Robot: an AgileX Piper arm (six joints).
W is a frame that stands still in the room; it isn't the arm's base.
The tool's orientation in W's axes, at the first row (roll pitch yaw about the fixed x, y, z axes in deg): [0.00 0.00 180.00]
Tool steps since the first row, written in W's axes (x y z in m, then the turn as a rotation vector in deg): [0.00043 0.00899 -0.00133 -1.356 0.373 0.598]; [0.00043 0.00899 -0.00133 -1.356 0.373 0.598]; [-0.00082 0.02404 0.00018 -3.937 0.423 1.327]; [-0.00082 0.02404 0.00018 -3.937 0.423 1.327]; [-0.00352 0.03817 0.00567 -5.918 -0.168 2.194]
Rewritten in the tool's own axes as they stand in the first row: [-0.00043 -0.00899 -0.00133 1.356 -0.373 0.598]; [-0.00043 -0.00899 -0.00133 1.356 -0.373 0.598]; [0.00082 -0.02404 0.00018 3.937 -0.423 1.327]; [0.00082 -0.02404 0.00018 3.937 -0.423 1.327]; [0.00352 -0.03817 0.00567 5.918 0.168 2.194]
